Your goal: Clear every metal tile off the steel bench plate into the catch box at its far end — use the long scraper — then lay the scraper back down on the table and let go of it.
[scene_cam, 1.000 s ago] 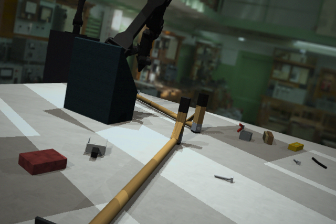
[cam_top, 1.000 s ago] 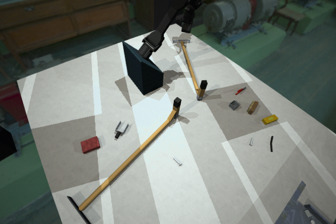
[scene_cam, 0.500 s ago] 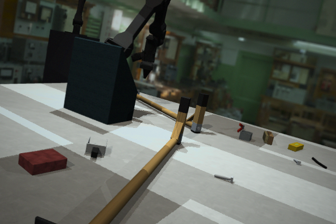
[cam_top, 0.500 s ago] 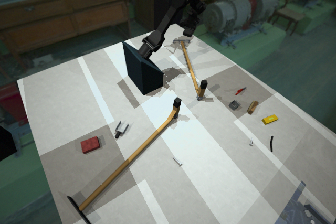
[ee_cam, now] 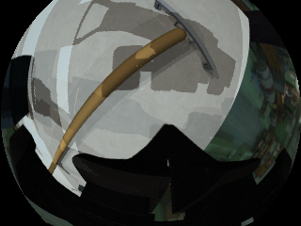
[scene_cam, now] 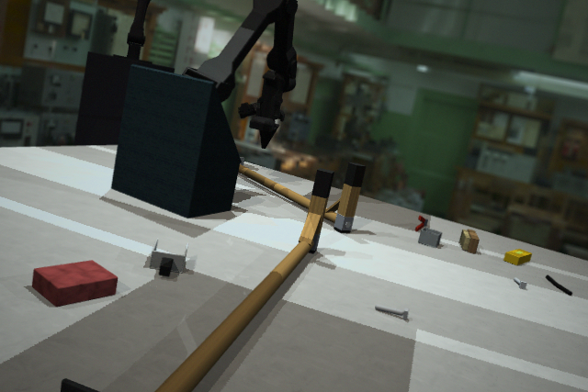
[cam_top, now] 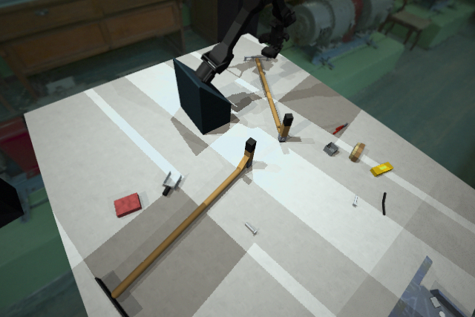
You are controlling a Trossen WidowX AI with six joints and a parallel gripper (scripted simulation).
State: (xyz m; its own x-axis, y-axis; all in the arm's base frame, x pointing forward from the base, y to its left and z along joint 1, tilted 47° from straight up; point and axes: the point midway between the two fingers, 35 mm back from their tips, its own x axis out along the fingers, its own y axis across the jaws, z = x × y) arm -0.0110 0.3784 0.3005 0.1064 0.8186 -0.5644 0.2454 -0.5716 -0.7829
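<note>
My gripper tip is now 520 mm short of the grey box, 210 mm to the left of it and 70 mm above it. From my gripper tip the other things lie so: wooden block 600 mm ahead, 140 mm to the right, 70 mm below; red clip 490 mm ahead, 70 mm to the right, 70 mm below; yellow piece 710 mm ahead, 130 mm to the right, 70 mm below.
</note>
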